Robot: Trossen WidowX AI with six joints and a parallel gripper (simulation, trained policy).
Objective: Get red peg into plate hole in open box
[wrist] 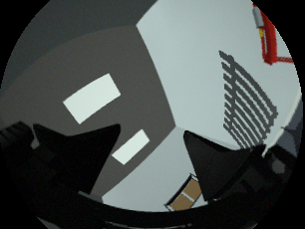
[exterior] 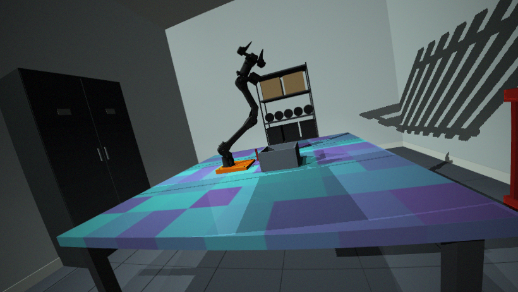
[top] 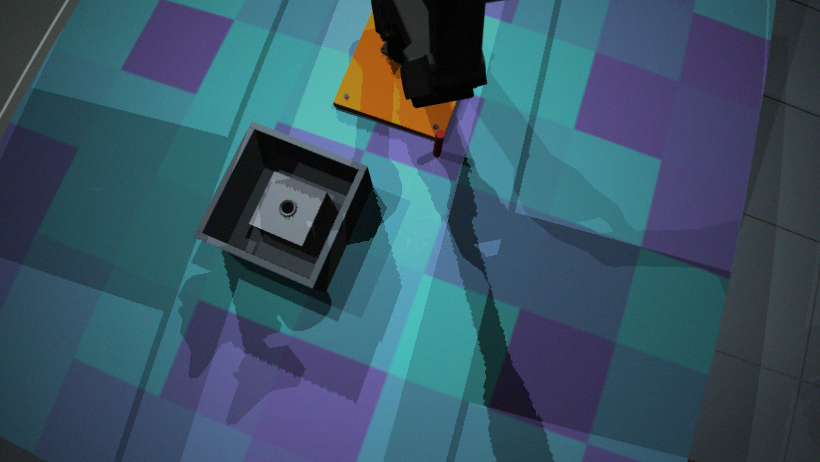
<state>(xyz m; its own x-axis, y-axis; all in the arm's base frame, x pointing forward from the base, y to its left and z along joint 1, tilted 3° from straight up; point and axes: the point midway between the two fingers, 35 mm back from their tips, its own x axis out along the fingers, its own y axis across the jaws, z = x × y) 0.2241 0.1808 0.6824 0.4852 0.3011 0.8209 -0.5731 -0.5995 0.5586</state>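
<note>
Now: gripper tip 68 cm above the red peg, 13 cm past it and 7 cm to the left of it. From my gripper tip the other things lie so: grey plate 67 cm below, 21 cm to the right, 8 cm ahead; box 69 cm below, 21 cm to the right, 8 cm ahead.
</note>
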